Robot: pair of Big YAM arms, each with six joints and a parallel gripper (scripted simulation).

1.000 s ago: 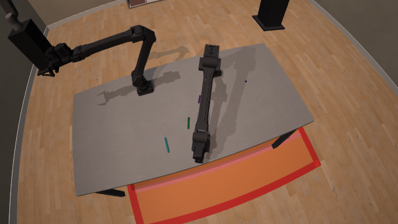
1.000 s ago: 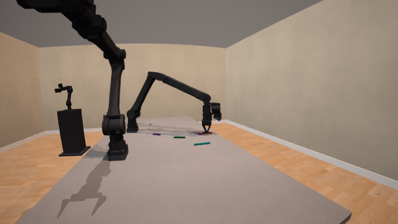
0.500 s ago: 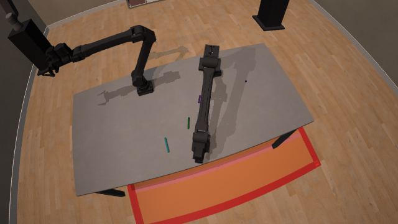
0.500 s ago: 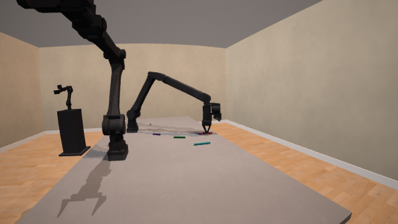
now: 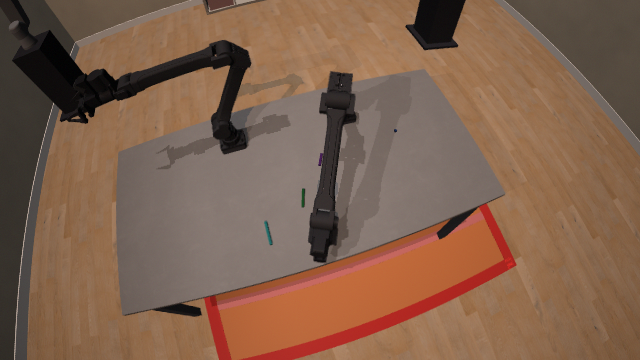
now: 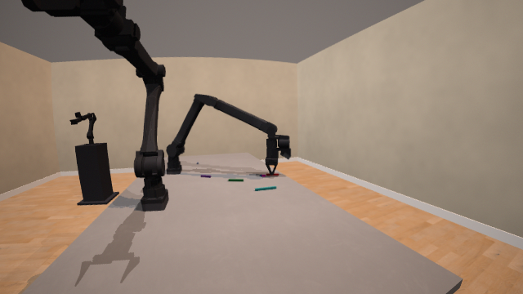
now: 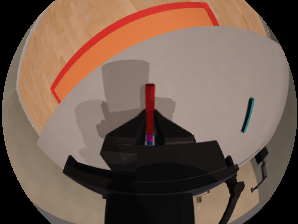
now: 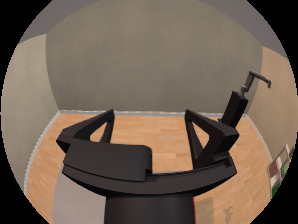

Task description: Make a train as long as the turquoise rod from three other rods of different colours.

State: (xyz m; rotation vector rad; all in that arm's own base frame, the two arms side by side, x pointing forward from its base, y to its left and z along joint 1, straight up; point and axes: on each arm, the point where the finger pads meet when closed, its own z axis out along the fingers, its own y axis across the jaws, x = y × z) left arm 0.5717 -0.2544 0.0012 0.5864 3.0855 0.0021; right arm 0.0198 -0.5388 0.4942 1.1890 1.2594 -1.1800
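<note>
Right now the magenta rod is 4 cm behind my left hand, 2 cm to the left of it and 1 cm below it. Round my left hand: turquoise rod (20 cm to the right, 10 cm behind, 1 cm below); red rod (1 cm below); green rod (21 cm behind, 3 cm to the right, 1 cm below).
</note>
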